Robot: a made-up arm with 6 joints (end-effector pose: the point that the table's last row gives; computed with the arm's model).
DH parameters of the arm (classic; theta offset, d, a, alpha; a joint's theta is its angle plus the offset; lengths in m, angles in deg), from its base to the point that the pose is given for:
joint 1: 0 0.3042 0 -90
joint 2: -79.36 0 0.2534 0
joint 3: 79.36 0 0.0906 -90
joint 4: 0 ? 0 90
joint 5: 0 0 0.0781 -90
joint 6: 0 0.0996 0 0
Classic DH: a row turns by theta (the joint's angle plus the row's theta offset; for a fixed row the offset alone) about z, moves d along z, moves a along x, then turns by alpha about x.
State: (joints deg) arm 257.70 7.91 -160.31 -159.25 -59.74 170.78
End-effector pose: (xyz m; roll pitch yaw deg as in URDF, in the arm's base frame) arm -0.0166 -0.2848 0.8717 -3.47 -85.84 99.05
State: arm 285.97 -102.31 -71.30 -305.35 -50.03 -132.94
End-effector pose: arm -0.2013 0.3283 0.7172 -34.09 -33.86 35.94
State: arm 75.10 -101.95 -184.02 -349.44 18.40 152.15
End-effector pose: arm -0.1767 -0.6944 0.0280 83.01 -72.18 -11.56
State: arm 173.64 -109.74 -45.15 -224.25 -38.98 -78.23
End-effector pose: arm 0.0794 0.0778 0.6533 -58.88 -7.21 48.56
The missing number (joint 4, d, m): 0.4005
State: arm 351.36 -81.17 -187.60 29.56 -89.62 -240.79
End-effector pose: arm -0.5667 0.0362 0.2180 -165.99 -26.35 -130.92
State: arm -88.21 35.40 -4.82 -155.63 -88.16 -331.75
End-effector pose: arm 0.0425 -0.0134 0.2010 -53.99 -42.20 -51.50
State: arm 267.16 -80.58 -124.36 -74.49 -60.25 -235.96
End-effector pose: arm 0.1459 0.5051 0.6853 69.19 -7.78 116.75
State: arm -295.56 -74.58 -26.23 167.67 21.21 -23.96
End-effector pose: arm 0.1255 0.2442 0.5671 -45.29 42.09 13.20
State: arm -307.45 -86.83 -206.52 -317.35 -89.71 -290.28
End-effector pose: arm -0.2366 -0.4203 0.0860 -167.27 -46.03 -31.93
